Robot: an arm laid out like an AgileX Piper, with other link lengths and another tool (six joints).
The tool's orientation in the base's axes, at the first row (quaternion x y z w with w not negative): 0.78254, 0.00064, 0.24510, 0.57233
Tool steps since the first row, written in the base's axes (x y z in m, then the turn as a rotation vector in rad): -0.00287, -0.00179, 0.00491, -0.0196, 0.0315, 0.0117; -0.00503, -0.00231, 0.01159, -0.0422, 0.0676, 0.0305; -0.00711, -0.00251, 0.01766, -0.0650, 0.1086, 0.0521; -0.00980, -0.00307, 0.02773, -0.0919, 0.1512, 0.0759; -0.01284, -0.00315, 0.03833, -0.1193, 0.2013, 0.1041; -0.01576, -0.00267, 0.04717, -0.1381, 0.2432, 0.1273
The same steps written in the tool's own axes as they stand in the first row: -0.00115, 0.00582, -0.00060, -0.0039, 0.0051, -0.0384; -0.00064, 0.01259, -0.00247, -0.0064, 0.0158, -0.0836; -0.00020, 0.01868, -0.00445, -0.0067, 0.0274, -0.1339; 0.00113, 0.02865, -0.00725, -0.0092, 0.0416, -0.1878; 0.00249, 0.03902, -0.01073, -0.0084, 0.0572, -0.2495; 0.00344, 0.04759, -0.01427, -0.0043, 0.0688, -0.2995
